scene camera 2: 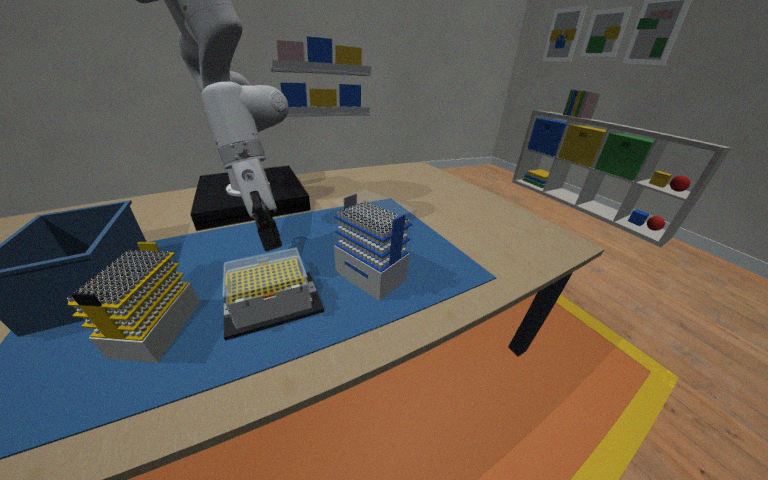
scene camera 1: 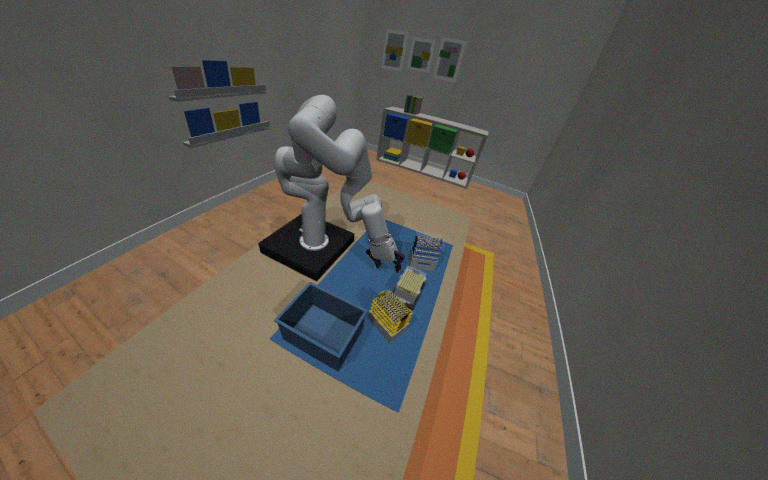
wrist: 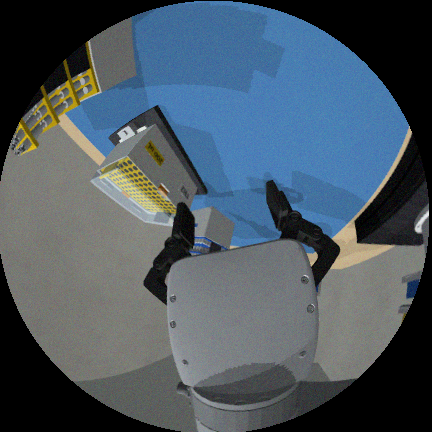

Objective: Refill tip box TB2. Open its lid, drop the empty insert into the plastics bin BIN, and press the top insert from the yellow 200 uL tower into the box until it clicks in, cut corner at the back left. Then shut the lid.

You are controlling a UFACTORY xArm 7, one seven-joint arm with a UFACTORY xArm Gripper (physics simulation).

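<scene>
Tip box TB2 [scene camera 1: 408, 287] [scene camera 2: 274, 311] [wrist: 167, 170] sits on a dark plate [wrist: 171, 135], its clear lid shut over a yellow perforated insert. The yellow 200 uL tower [scene camera 1: 390, 316] [scene camera 2: 133, 294] [wrist: 115, 55] stands beside it, to its left in scene camera 2, with stacked tip inserts on a pale base. The dark blue bin BIN [scene camera 1: 308, 346] [scene camera 2: 50, 291] stands past the tower and looks empty in scene camera 1. My gripper [scene camera 1: 388, 267] [scene camera 2: 270, 240] [wrist: 226, 199] is open and empty, above the mat on the robot-base side of TB2.
A blue-marked tower [scene camera 1: 425, 257] [scene camera 2: 370, 274] [wrist: 215, 225] stands on the other side of TB2 from the yellow tower. All stand on the blue mat [scene camera 1: 385, 367] [scene camera 2: 441, 271]. The black robot base [scene camera 1: 283, 249] [scene camera 2: 218, 206] is behind the mat.
</scene>
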